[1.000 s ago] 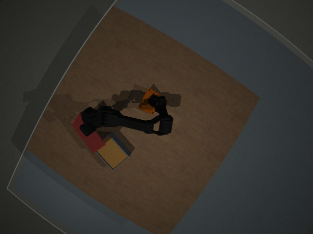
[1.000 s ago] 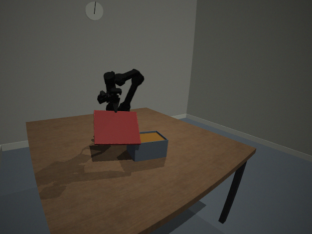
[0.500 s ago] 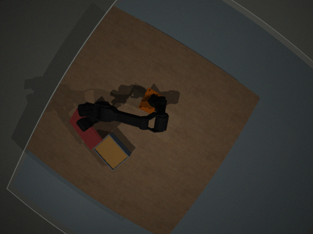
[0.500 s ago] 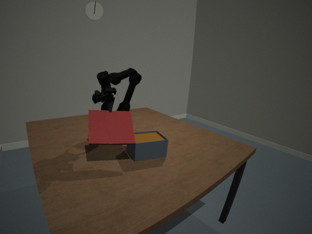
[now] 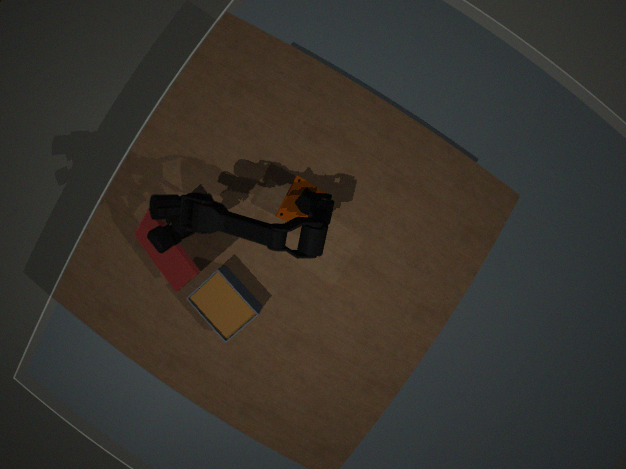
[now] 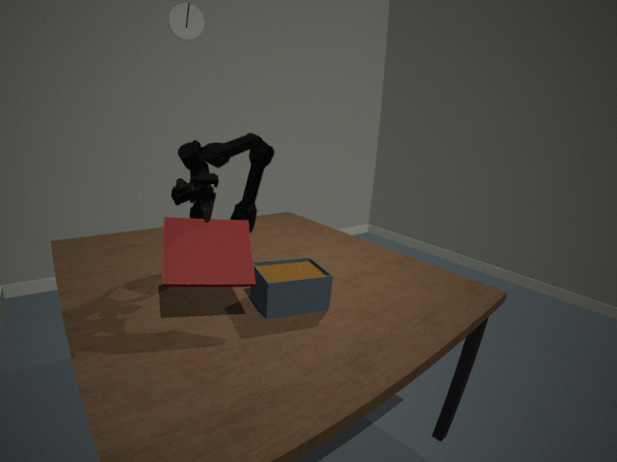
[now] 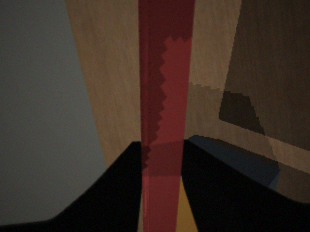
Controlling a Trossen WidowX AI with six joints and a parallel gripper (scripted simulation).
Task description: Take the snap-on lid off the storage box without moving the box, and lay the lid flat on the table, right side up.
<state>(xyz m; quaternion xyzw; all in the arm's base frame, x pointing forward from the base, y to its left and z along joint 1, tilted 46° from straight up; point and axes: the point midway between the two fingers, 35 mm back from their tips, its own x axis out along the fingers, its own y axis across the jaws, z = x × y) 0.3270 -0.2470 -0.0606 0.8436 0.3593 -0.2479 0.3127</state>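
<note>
Right now the red lid is 60 mm ahead of my gripper tip, 50 mm below it and 20 mm to the right of it. Round my gripper tip: blue-grey storage box: 210 mm to the left, 180 mm below, 100 mm ahead.
</note>
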